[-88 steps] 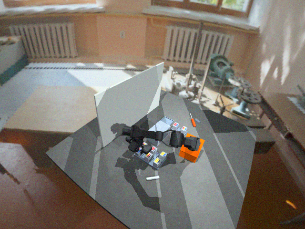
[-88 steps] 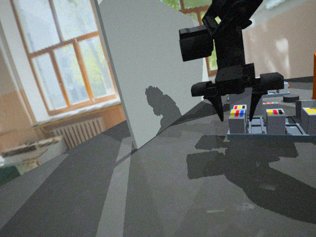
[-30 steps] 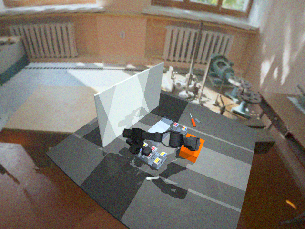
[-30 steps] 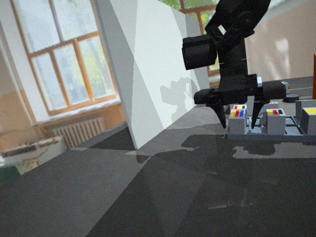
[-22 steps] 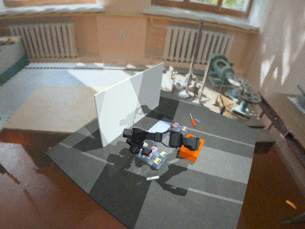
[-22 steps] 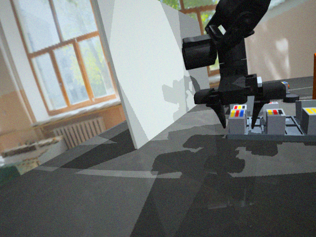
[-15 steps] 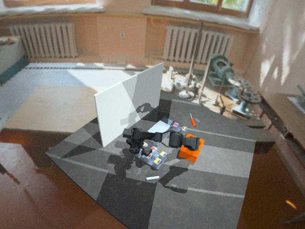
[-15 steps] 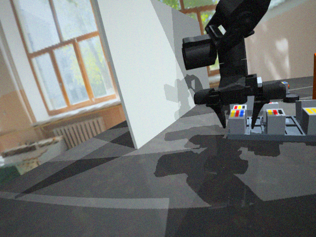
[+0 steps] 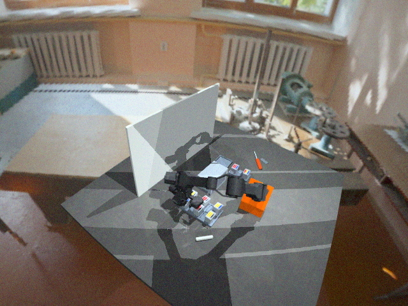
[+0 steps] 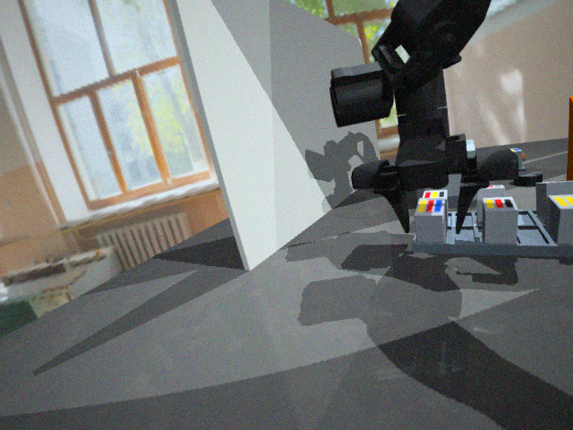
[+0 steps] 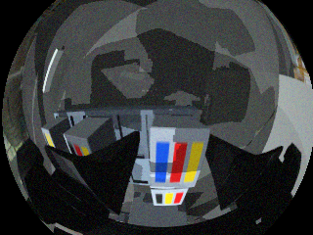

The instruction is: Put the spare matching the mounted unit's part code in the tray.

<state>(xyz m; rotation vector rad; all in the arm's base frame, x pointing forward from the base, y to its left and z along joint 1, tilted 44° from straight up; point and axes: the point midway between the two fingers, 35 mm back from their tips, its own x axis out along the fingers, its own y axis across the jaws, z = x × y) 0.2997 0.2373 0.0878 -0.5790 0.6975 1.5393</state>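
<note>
Right now the grey tray is 42 cm to the right of my gripper tip, 2 cm ahead of it and 1 cm below it. Also, from my gripper tip: white stick: 19 cm behind, 10 cm to the left, 1 cm below; black disc: 29 cm to the right, 17 cm behind, 1 cm below; mounted unit: 22 cm to the right, 3 cm above, 2 cm behind.
</note>
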